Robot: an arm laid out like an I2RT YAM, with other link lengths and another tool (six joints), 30 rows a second.
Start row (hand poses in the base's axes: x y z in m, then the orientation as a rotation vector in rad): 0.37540, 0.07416, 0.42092, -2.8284, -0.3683, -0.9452
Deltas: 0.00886, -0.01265, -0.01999, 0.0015, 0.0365, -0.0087; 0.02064, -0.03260, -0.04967, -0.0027, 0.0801, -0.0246; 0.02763, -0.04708, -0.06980, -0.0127, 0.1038, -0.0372; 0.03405, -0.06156, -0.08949, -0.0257, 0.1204, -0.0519; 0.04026, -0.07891, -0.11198, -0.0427, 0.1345, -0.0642; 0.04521, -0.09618, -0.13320, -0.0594, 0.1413, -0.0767; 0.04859, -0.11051, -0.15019, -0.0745, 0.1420, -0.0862; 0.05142, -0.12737, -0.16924, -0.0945, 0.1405, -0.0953
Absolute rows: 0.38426, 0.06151, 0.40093, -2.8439, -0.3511, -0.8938; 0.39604, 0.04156, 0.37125, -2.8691, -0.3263, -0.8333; 0.40303, 0.02708, 0.35112, -2.8909, -0.3115, -0.8012; 0.40945, 0.01260, 0.33143, -2.9138, -0.2962, -0.7796; 0.41566, -0.00475, 0.30894, -2.9386, -0.2866, -0.7612; 0.42061, -0.02202, 0.28772, -2.9610, -0.2774, -0.7534; 0.42399, -0.03635, 0.27073, -2.9790, -0.2722, -0.7541; 0.42682, -0.05321, 0.25168, -3.0008, -0.2705, -0.7581
